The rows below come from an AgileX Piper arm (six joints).
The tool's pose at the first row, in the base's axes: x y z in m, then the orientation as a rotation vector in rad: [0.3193, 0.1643, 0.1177, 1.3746, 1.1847, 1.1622]
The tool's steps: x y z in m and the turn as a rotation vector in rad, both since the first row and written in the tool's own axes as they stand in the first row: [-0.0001, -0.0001, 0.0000, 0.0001, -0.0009, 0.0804]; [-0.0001, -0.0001, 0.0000, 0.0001, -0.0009, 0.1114]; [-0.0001, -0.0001, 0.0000, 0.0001, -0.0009, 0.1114]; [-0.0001, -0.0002, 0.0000, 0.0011, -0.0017, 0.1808]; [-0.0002, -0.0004, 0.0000, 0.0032, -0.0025, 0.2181]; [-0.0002, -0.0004, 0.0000, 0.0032, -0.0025, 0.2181]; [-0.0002, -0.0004, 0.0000, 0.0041, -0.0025, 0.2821]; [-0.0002, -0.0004, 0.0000, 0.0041, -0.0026, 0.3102]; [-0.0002, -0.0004, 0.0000, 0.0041, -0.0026, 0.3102]
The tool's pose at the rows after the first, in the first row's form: [0.3193, 0.1642, 0.1176, 1.4340, 1.1378, 1.2176]; [0.3193, 0.1642, 0.1176, 1.4565, 1.1193, 1.2391]; [0.3193, 0.1642, 0.1176, 1.4565, 1.1193, 1.2391]; [0.3193, 0.1642, 0.1175, 1.5076, 1.0769, 1.2858]; [0.3192, 0.1641, 0.1173, 1.5362, 1.0542, 1.3098]; [0.3192, 0.1641, 0.1173, 1.5362, 1.0542, 1.3098]; [0.3192, 0.1641, 0.1173, 1.5822, 1.0132, 1.3529]; [0.3192, 0.1641, 0.1173, 1.6019, 0.9944, 1.3718]; [0.3192, 0.1641, 0.1173, 1.6019, 0.9944, 1.3718]
